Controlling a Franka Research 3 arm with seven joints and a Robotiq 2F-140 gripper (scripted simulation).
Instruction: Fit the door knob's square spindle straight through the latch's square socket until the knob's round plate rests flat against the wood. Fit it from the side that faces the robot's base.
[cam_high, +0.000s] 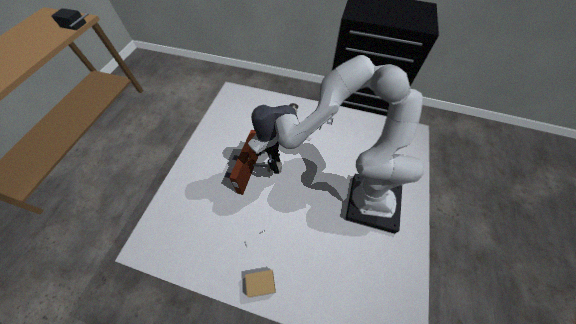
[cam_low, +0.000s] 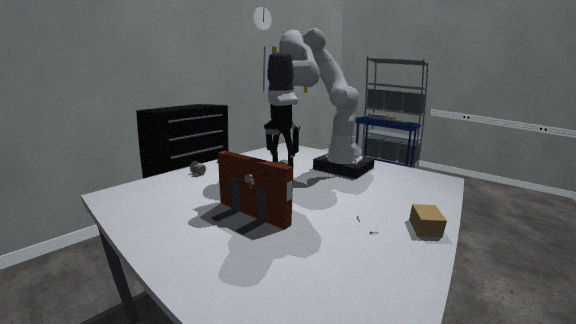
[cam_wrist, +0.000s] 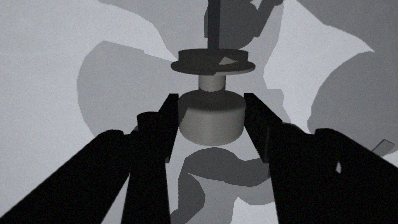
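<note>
Now: hand 17 cm short of the red-brown wooden door block, 4 cm above it and 1 cm to the right of it. The rest, counted from my hand: cardboard box (53 cm to the left, 12 cm below, 12 cm behind); orange-handled screwdriver (50 cm to the right, 14 cm below, 14 cm behind); grey door knob (3 cm below, 3 cm ahead, 1 cm to the left).
</note>
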